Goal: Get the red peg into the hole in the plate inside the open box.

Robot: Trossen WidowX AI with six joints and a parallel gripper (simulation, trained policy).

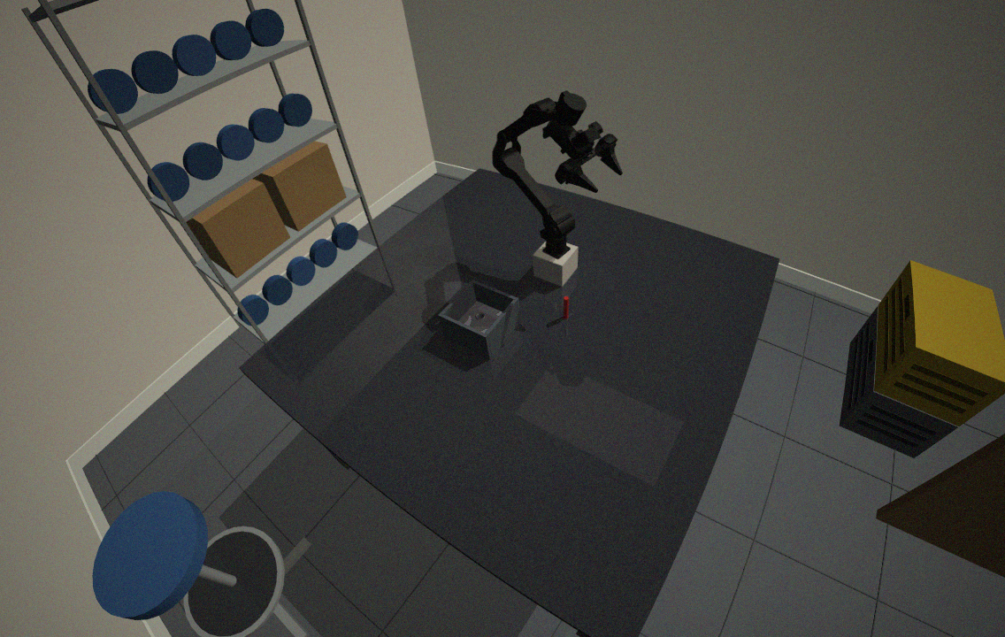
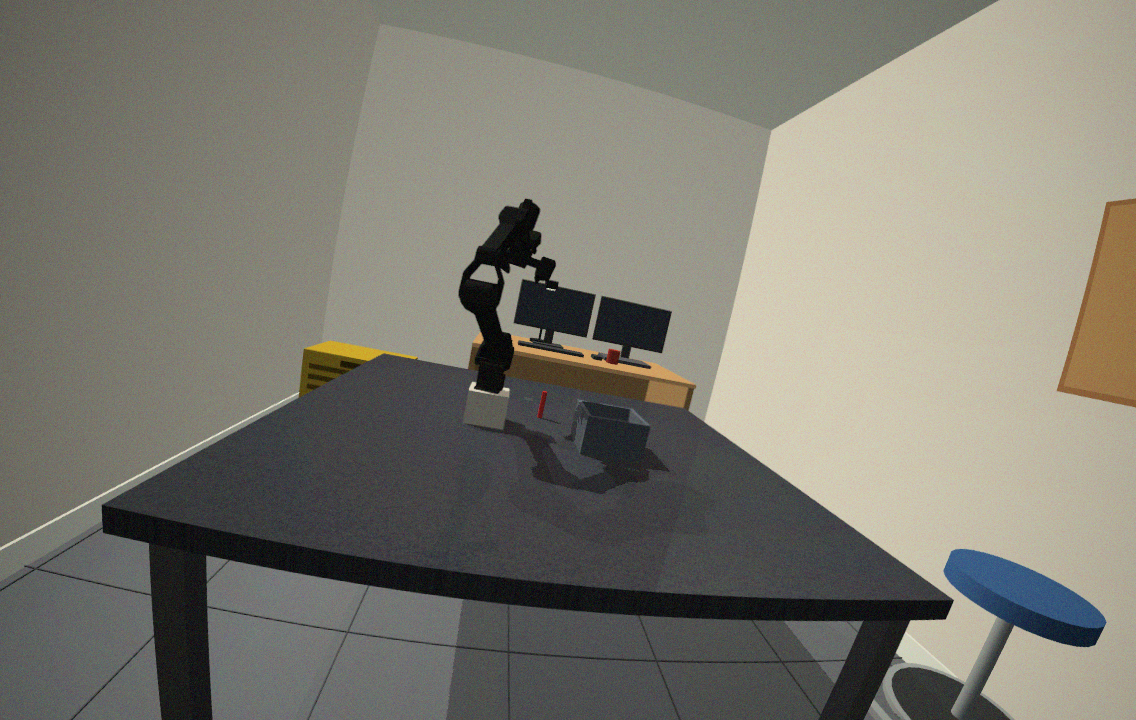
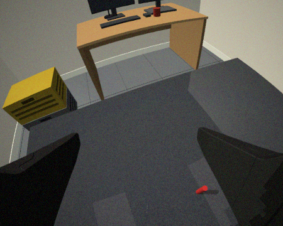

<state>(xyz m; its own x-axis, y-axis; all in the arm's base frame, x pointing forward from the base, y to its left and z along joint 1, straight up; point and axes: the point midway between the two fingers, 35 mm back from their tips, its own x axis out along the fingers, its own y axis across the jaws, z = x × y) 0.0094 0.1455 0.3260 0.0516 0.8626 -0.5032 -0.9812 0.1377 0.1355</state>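
The red peg is 130 mm ahead of my gripper tip, 30 mm to the right of it and 350 mm below it. Also, from my gripper tip: plate (320 mm ahead, 190 mm to the right, 350 mm below); then grey box (320 mm ahead, 190 mm to the right, 370 mm below).
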